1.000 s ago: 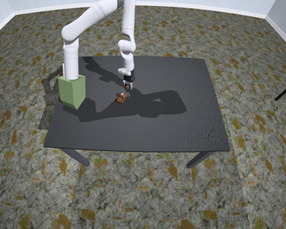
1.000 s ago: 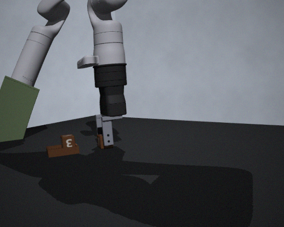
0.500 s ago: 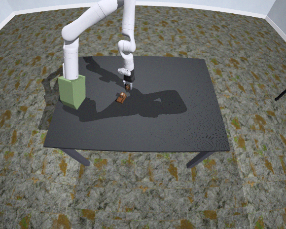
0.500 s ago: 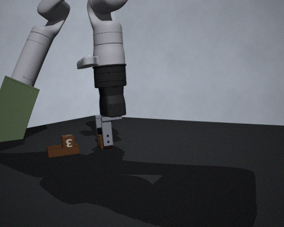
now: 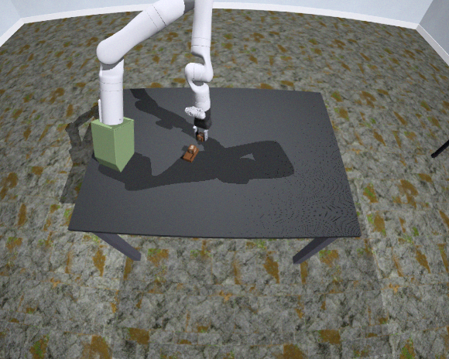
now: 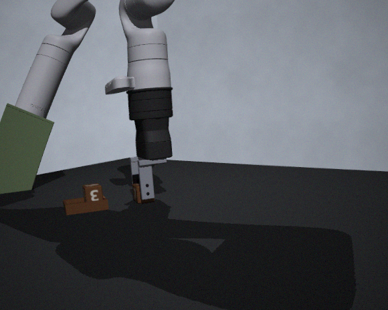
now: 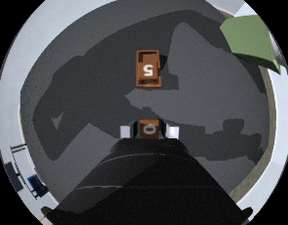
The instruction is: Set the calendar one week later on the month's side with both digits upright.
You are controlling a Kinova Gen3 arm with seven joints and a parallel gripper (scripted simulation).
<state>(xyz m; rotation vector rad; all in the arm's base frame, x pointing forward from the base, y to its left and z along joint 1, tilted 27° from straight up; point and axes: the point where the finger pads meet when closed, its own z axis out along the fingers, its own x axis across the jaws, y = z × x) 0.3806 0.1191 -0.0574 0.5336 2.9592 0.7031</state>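
Now: hand 9 cm to the left of the cube and 3 cm past it. From my hand the other things lie so: brown calendar tray: 10 cm to the right, 3 cm behind, 2 cm below.
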